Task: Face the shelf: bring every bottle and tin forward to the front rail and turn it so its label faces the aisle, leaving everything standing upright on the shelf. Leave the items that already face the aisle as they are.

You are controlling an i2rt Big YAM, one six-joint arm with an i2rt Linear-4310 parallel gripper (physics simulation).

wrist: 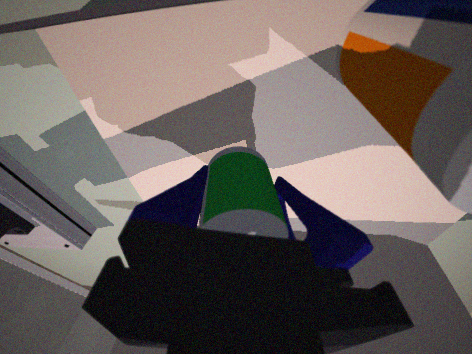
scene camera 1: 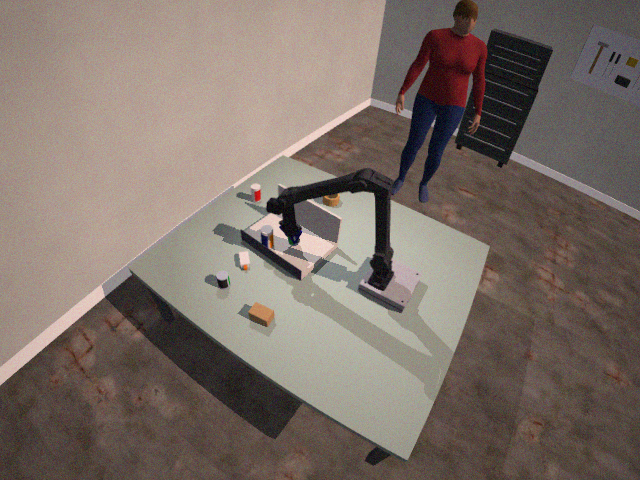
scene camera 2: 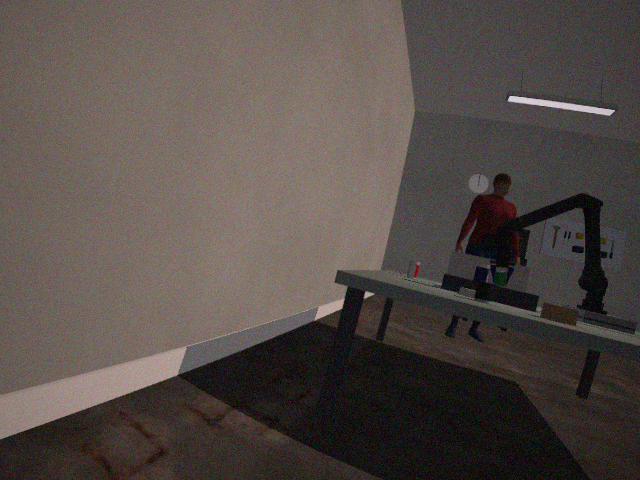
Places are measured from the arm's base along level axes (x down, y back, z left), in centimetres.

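Where they show: gripper, fingertip midpoint: (wrist: 242,177) (scene camera 1: 292,240) (scene camera 2: 500,283); arm's base at its link origin: (scene camera 1: 380,278) (scene camera 2: 591,311).
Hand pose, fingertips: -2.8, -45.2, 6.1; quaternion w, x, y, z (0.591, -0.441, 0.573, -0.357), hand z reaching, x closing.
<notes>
Each offset is from my fingertips to the top centre of the thing, as dx, dy, dz. "*": to the spot under its first point. Level surfaces: height alone.
My gripper (scene camera 1: 293,238) (wrist: 242,177) is shut on a grey-ended tin with a green label {-5.7, +0.1, -0.8} (scene camera 1: 294,240) (scene camera 2: 500,277) (wrist: 242,182). The tin appears held slightly above the shelf floor {dx +4.4} (scene camera 1: 315,243) (wrist: 320,195), behind the dark front rail {+1.5, -6.2, +10.1} (scene camera 1: 273,254) (scene camera 2: 509,296). In the scene camera 2 view, its green label shows above the rail. A tin with blue and orange on its side {* -4.7, -8.4, +8.9} (scene camera 1: 266,236) (scene camera 2: 481,273) (wrist: 390,85) stands upright close behind the rail, beside the held tin. The lower part of the held tin is hard to make out in scene camera 1.
The grey back panel (scene camera 1: 320,222) rises behind the gripper. Outside the shelf are a red-and-white tin {-1.4, -41.0, -21.4} (scene camera 1: 255,193) (scene camera 2: 416,269), a black tin {+1.2, -13.1, +35.3} (scene camera 1: 222,279), a white-and-orange item {+5.4, -13.9, +19.6} (scene camera 1: 244,260), an orange-brown block {+3.2, +11.7, +38.8} (scene camera 1: 261,314) (scene camera 2: 559,313) and a round orange-brown object {+3.2, -5.1, -46.3} (scene camera 1: 330,199). A person (scene camera 1: 447,67) stands beyond the table.
</notes>
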